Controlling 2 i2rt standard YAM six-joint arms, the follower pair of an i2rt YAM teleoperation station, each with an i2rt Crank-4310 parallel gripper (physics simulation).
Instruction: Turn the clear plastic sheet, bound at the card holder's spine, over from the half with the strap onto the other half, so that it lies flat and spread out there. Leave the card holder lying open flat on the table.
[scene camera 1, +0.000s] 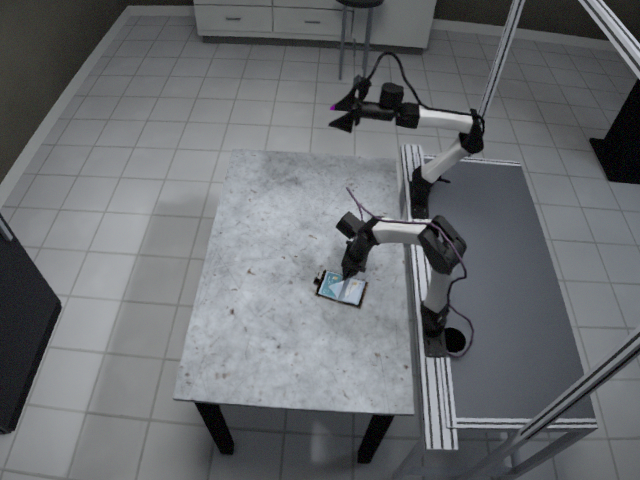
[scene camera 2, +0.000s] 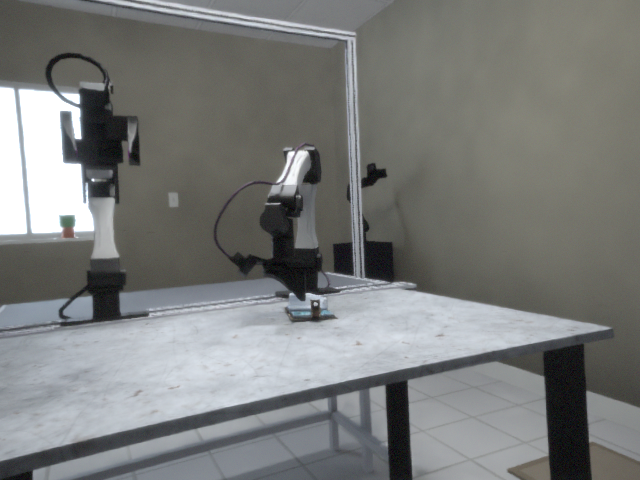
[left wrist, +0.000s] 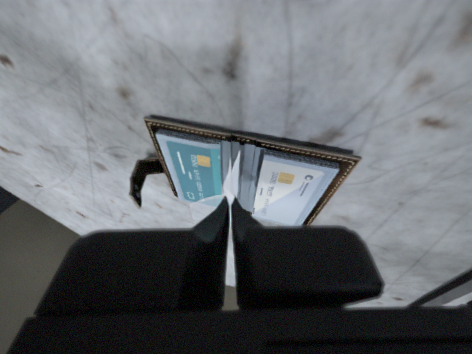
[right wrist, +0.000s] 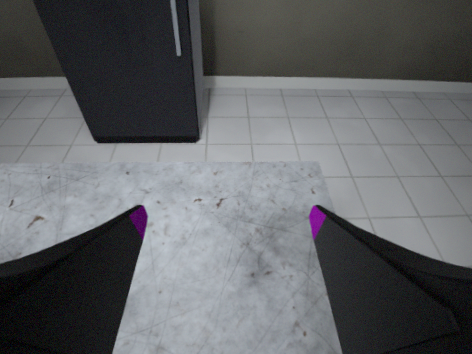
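Note:
The brown card holder (scene camera 1: 361, 304) (scene camera 2: 294, 317) (left wrist: 338, 154) lies open on the table. The half with the strap (left wrist: 141, 176) is at the left in the left wrist view and bears a teal card; the other half bears a white card. The clear plastic sheet (scene camera 1: 337, 287) (scene camera 2: 313, 300) (left wrist: 232, 177) stands raised above the spine, pinched by my left gripper (scene camera 1: 345, 277) (scene camera 2: 303, 298) (left wrist: 230, 197). The fingers are shut on it and hide part of it. My right gripper (scene camera 1: 333, 117) (scene camera 2: 100, 161) (right wrist: 228, 209) is open and empty, high up and away from the card holder.
The table (scene camera 1: 289, 351) (scene camera 2: 206, 372) (right wrist: 200, 280) lies under both arms. The station's grey deck (scene camera 1: 511, 310) and its metal frame rail (scene camera 1: 438, 403) run along the table's right side in scene camera 1. A dark cabinet (right wrist: 145, 75) stands beyond the table's far edge.

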